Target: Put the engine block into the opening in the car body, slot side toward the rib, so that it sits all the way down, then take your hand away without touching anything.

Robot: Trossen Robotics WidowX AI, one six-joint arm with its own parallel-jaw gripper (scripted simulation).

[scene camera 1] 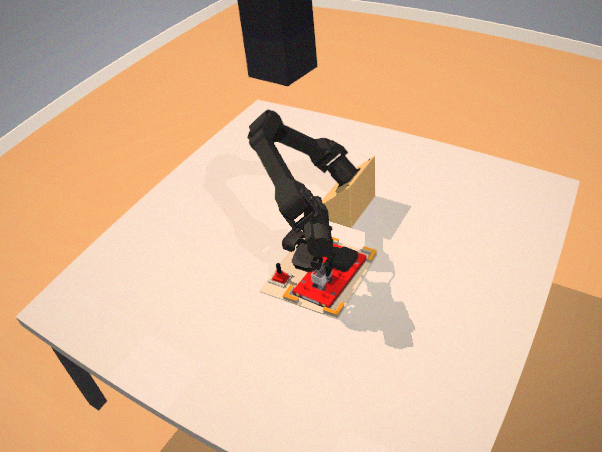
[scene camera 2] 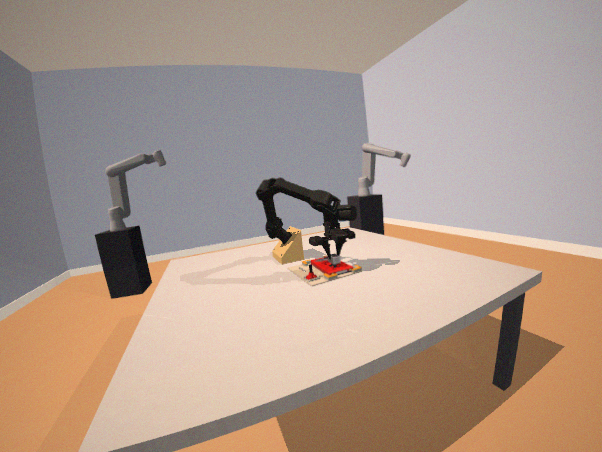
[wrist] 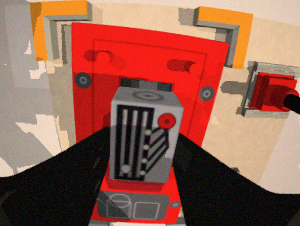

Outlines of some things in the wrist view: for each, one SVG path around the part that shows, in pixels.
My gripper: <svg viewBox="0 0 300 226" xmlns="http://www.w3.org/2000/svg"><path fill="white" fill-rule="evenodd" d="M179 133L177 149L175 149L173 159L173 173L175 182L177 182L179 198L181 198L182 213L183 217L185 217L186 226L300 226L300 194L276 194L273 191L271 193L267 189L264 190L262 186L256 185L254 181L251 182L250 179L240 175L238 171L231 170L231 167L228 167L223 161L216 159L214 155L208 153L202 146L195 145L194 142L186 138L185 134ZM109 126L70 146L69 149L60 151L54 157L45 159L40 165L36 163L31 169L20 171L16 175L0 177L0 226L89 226L90 218L93 215L92 211L97 203L97 195L101 190L102 179L104 179L109 166Z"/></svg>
An engine block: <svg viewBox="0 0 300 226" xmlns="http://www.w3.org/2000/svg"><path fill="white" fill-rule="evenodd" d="M119 86L115 90L112 101L110 101L110 179L169 182L185 106L182 105L177 93L170 92L170 90L133 88L133 86L122 86L121 88Z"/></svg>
A car body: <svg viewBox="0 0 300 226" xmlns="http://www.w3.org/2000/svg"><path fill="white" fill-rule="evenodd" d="M109 159L108 170L102 179L101 190L97 195L97 203L90 221L177 225L182 202L174 178L174 162L169 182L110 179ZM73 21L70 36L76 144L106 126L110 128L110 101L119 86L133 86L177 93L182 105L185 106L179 133L185 134L195 145L202 146L230 43L151 29Z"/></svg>
